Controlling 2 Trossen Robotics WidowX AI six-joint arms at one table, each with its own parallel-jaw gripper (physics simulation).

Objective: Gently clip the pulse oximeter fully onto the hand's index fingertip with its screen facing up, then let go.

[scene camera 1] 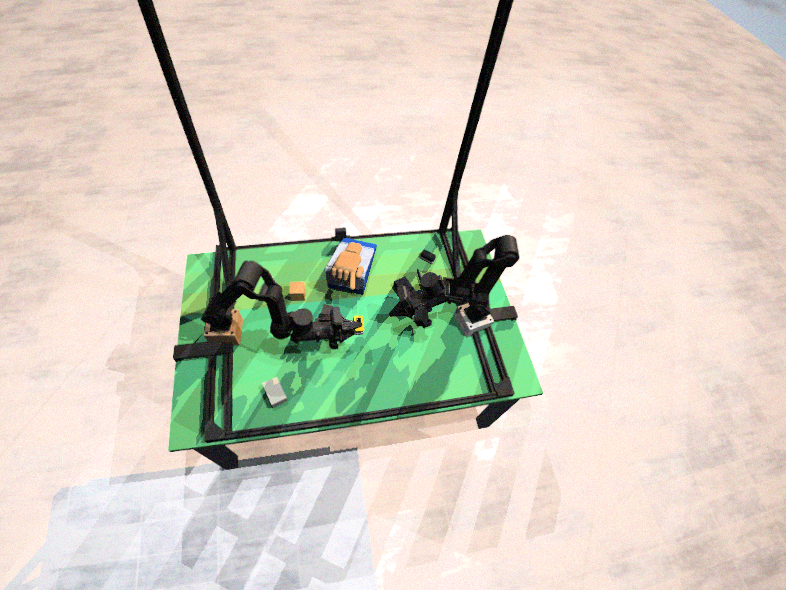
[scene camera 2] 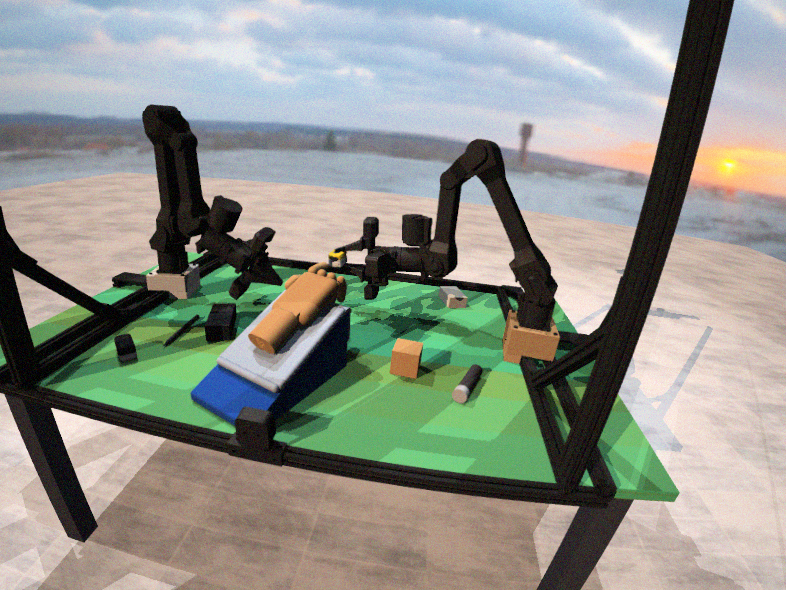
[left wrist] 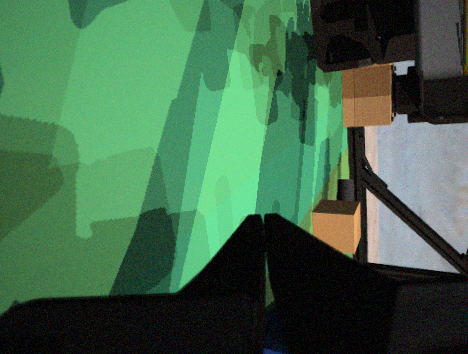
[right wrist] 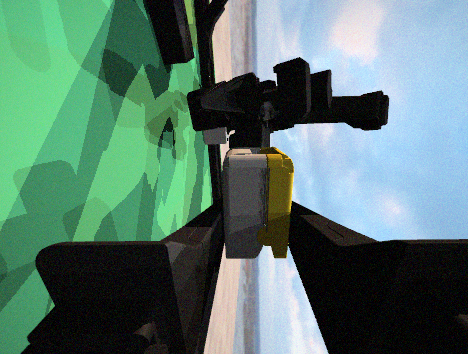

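Pixels of known places: left gripper, fingertip midpoint: (scene camera 1: pixel 389 314) (scene camera 2: pixel 282 284) (left wrist: pixel 262 227) (right wrist: pixel 198 103); right gripper, fingertip midpoint: (scene camera 1: pixel 361 326) (scene camera 2: pixel 335 257) (right wrist: pixel 253 205); left arm's base at its link origin: (scene camera 1: pixel 475 313) (scene camera 2: pixel 173 269); right arm's base at its link origin: (scene camera 1: pixel 221 322) (scene camera 2: pixel 533 322) (left wrist: pixel 392 92).
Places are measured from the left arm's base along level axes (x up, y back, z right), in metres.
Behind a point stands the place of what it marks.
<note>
The yellow-and-grey pulse oximeter (scene camera 1: pixel 359 325) (scene camera 2: pixel 336 255) @[x 0.086, y -0.421, z 0.091 m] (right wrist: pixel 245 200) @[x 0.068, y -0.438, z 0.076 m] is held in my right gripper (scene camera 1: pixel 356 325) @[x 0.071, y -0.417, z 0.055 m] (right wrist: pixel 253 205) @[x 0.071, y -0.417, z 0.055 m], yellow half up; its screen is hidden. Part of its grey body (left wrist: pixel 439 40) @[x 0.065, y -0.407, z 0.071 m] shows in the left wrist view. It is apart from the tan hand (scene camera 1: pixel 347 257) @[x 0.083, y -0.370, z 0.326 m] (scene camera 2: pixel 311 295) @[x 0.086, y -0.387, z 0.329 m], which rests on a white pad (scene camera 2: pixel 257 365) @[x 0.003, y -0.311, z 0.424 m] over a blue wedge (scene camera 2: pixel 311 384) @[x -0.041, y -0.395, z 0.406 m]. In scene camera 1 one finger (scene camera 1: pixel 353 279) points out toward the table's middle. My left gripper (scene camera 1: pixel 392 312) @[x 0.012, y -0.299, z 0.095 m] (scene camera 2: pixel 279 281) @[x 0.012, y -0.299, z 0.095 m] (left wrist: pixel 262 227) @[x 0.012, y -0.299, z 0.095 m] is shut and empty, right of the oximeter in scene camera 1.
An orange cube (scene camera 1: pixel 297 290) @[x -0.009, y -0.566, z 0.311 m] (scene camera 2: pixel 405 358) @[x -0.020, y -0.557, z 0.348 m] (left wrist: pixel 332 227) @[x -0.034, y -0.543, z 0.310 m] and a dark cylinder (scene camera 2: pixel 470 379) @[x -0.034, y -0.670, z 0.392 m] lie right of the wedge in scene camera 2. A black block (scene camera 2: pixel 220 321) @[x -0.025, y -0.191, z 0.226 m], a pen (scene camera 2: pixel 181 330) @[x -0.052, y -0.105, z 0.224 m] and a small black object (scene camera 2: pixel 125 348) @[x -0.030, y -0.047, z 0.343 m] lie left. A pale box (scene camera 1: pixel 274 391) @[x -0.029, y -0.736, z -0.019 m] (scene camera 2: pixel 453 296) @[x -0.029, y -0.728, z 0.018 m] lies apart.
</note>
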